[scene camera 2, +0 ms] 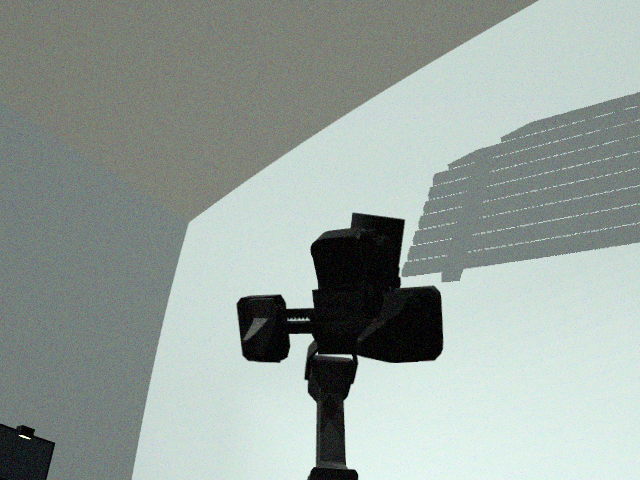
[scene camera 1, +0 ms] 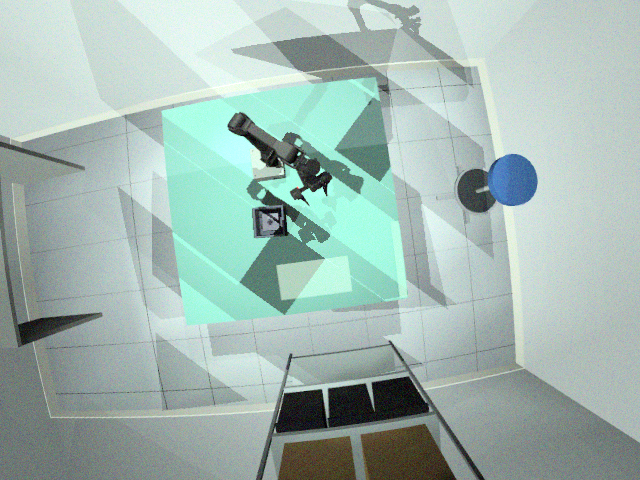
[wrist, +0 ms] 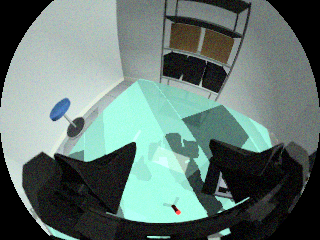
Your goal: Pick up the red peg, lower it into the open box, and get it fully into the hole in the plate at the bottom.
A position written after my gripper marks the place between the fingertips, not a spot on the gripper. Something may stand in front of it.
I see my gripper (scene camera 2: 298,348) and a dark box (scene camera 1: 257,211).
My gripper is seen too in the wrist view (wrist: 174,145). Scene camera 2 does not show the dark box: it is out of frame.
